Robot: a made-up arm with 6 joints. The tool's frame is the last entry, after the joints.
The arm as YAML. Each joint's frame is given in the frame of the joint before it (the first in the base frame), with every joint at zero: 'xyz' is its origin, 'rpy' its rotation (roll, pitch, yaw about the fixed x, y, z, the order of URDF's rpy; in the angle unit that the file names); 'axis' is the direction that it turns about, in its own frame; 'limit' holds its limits. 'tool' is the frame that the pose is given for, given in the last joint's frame.
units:
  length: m
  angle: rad
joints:
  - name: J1
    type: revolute
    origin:
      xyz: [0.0, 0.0, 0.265]
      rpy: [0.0, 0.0, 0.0]
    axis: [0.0, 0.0, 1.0]
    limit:
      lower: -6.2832
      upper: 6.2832
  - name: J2
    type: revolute
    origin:
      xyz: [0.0, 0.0, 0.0]
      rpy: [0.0, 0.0, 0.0]
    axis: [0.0, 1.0, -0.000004]
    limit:
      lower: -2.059
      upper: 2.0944
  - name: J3
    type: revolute
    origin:
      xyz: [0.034, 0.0, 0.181]
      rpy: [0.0, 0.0, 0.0]
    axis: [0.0, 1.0, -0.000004]
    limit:
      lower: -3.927
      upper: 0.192
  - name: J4
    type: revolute
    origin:
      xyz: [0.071, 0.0, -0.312]
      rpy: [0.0, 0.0, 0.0]
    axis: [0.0, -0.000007, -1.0]
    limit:
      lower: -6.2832
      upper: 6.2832
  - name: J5
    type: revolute
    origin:
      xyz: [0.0, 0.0, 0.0]
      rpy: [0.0, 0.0, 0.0]
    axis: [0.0, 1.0, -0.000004]
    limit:
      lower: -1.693
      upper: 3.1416
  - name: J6
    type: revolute
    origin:
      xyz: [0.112, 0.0, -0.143]
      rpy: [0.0, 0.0, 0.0]
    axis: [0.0, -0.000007, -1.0]
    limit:
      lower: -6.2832
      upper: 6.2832
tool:
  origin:
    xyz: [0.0, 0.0, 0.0]
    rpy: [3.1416, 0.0, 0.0]
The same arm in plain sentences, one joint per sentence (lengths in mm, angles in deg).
The arm has six revolute joints in a row. What follows holds with every joint at zero, and every direction is one of the base frame's. The first joint sits 265 mm along +z from the base frame's origin and turns about +z, from -360 to 360 deg. The second joint sits at the same point as the first joint and turns about +y, from -117.97 to 120 deg. The third joint sits 34 mm along +x and 181 mm along +z from the second joint and turns about +y, from -225 to 11 deg. The fourth joint sits 71 mm along +x and 312 mm along -z from the third joint and turns about -z, from -360 to 360 deg. The fifth joint sits at the same point as the fourth joint and turns about +y, from -97 to 180 deg. The sixth joint sits 112 mm along +x and 143 mm along -z from the fifth joint and turns about -z, from -360 to 360 deg. The tool frame, which is the frame that the pose is given for, sits at the same point as the sixth joint; its axes are the base frame's turned by roll -180, pitch 0 and yaw 0 deg (as in URDF: about the fixed x, then y, then z).
